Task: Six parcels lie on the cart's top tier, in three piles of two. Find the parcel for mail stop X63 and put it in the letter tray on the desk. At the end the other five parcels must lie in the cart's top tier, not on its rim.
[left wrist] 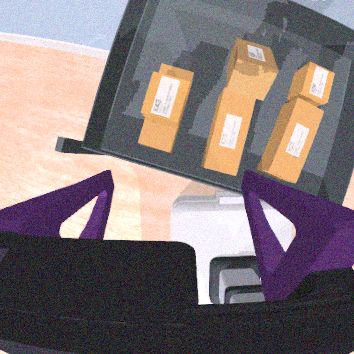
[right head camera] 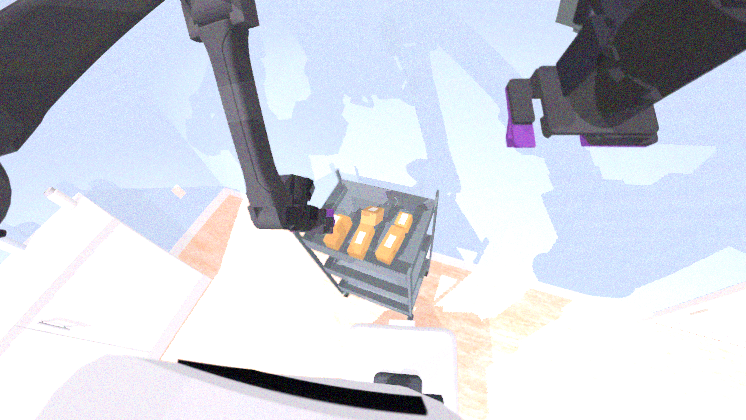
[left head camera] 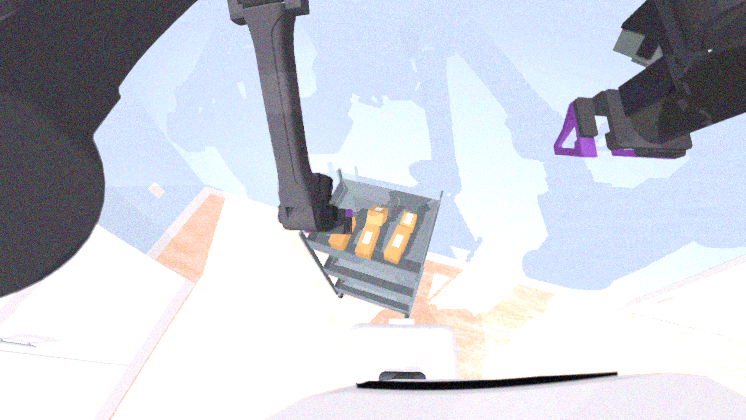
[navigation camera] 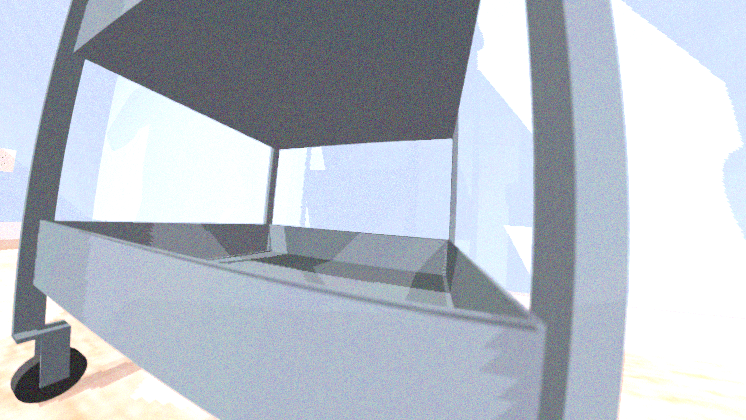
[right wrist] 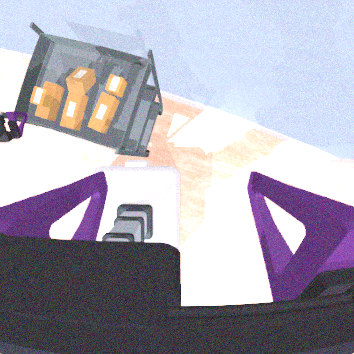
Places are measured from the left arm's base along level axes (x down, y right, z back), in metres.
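Pixels of known places: left gripper, between the fingertips: [left wrist: 177,177] [right head camera: 320,222] [left head camera: 334,222] [right wrist: 12,115]; right gripper, between the fingertips: [right head camera: 544,141] [left head camera: 584,150] [right wrist: 177,178].
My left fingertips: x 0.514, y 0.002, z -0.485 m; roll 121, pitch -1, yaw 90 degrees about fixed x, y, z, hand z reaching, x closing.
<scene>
Behind a point stands the place of what it marks.
The cart's grey top tier [left head camera: 427,229] @(x 0.747, y 0.316, z -0.610 m) [left wrist: 111,85] @(x 0.722, y -0.110, z -0.627 m) holds six tan parcels in three piles. In the left wrist view, a labelled parcel [left wrist: 176,85] @(x 0.645, y 0.001, z -0.594 m) rests on a parcel [left wrist: 157,137] @(x 0.695, y -0.030, z -0.533 m) at the left. The middle pile has a tilted upper parcel [left wrist: 247,67] @(x 0.658, y 0.100, z -0.625 m) overlapping a long parcel [left wrist: 219,150] @(x 0.695, y 0.066, z -0.511 m). At the right, a small parcel [left wrist: 302,80] @(x 0.705, y 0.213, z -0.631 m) touches a longer parcel [left wrist: 282,142] @(x 0.695, y 0.169, z -0.524 m). The label codes are too blurred to read surely. My left gripper [left head camera: 331,221] @(x 0.514, y 0.002, z -0.485 m) [left wrist: 177,177] @(x 0.514, y 0.002, z -0.485 m) is open and empty, above the cart's left side. My right gripper [left head camera: 600,152] @(x 0.131, y 0.451, z -0.350 m) [right wrist: 177,178] @(x 0.131, y 0.451, z -0.350 m) is open and empty, far right of the cart. The letter tray cannot be made out.
In the navigation camera, the cart's lower tier wall [navigation camera: 261,323] @(x 1.229, y 0.175, z -0.419 m) and post [navigation camera: 553,208] @(x 1.179, y 0.264, z -0.390 m) stand close in front, with a caster [navigation camera: 49,373] @(x 1.377, y -0.126, z -0.525 m) at the left. White furniture [right head camera: 99,271] @(x 0.676, y -1.273, z -0.262 m) stands at the left. The robot's white base [left head camera: 401,349] @(x 1.150, y 0.223, z -0.201 m) is below the cart in the picture.
</scene>
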